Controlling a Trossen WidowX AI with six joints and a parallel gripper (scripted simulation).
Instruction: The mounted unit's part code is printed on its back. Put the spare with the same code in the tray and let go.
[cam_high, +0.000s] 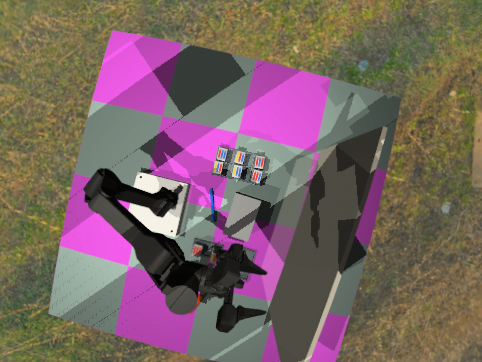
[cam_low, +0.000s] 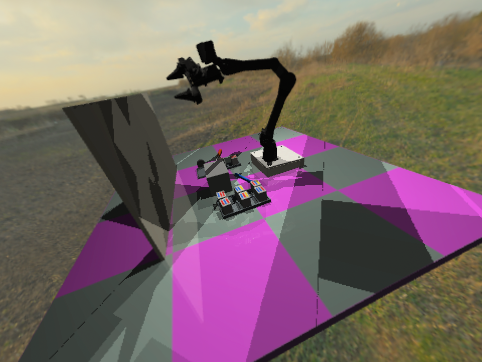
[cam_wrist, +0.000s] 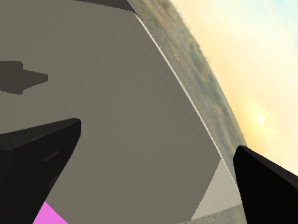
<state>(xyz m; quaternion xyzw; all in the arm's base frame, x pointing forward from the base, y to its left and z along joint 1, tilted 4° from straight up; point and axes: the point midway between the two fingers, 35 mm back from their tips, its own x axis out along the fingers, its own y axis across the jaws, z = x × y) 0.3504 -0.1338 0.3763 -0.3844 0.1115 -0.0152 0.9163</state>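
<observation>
Now: gripper tip 20 cm past the grey spare block, 28 cm to the right of it and 41 cm above it. From my gripper tip the other things lie so: dark tray 5 cm behind, 9 cm to the right, 45 cm below; blue pen 20 cm behind, 13 cm to the left, 44 cm below; mounted unit 7 cm behind, 12 cm to the left, 40 cm below.
</observation>
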